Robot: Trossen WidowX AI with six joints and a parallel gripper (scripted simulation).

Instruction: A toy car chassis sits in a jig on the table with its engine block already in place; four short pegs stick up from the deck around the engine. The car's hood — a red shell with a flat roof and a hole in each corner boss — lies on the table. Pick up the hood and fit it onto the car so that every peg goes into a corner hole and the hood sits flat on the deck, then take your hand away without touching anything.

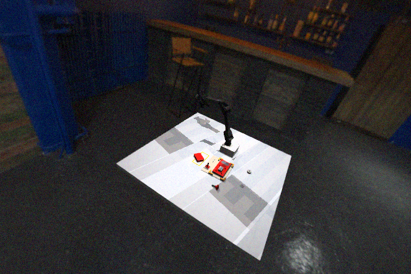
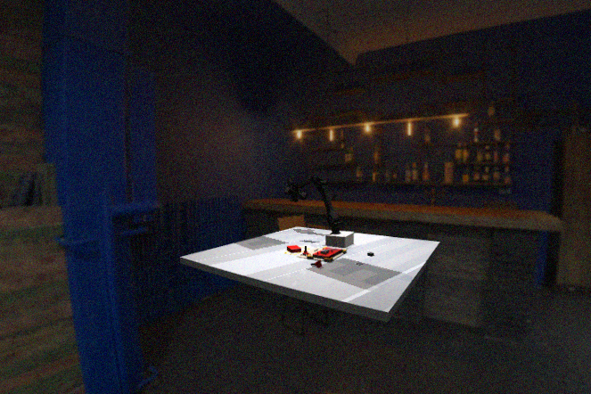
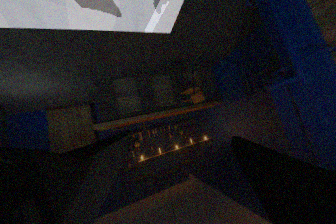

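The red hood is 59 cm ahead of my gripper tip, 27 cm to the left of it and 30 cm below it. The rest, counted from my gripper tip: dark wheel 49 cm ahead, 76 cm to the left, 31 cm below; tan jig 61 cm ahead, 49 cm to the left, 30 cm below.
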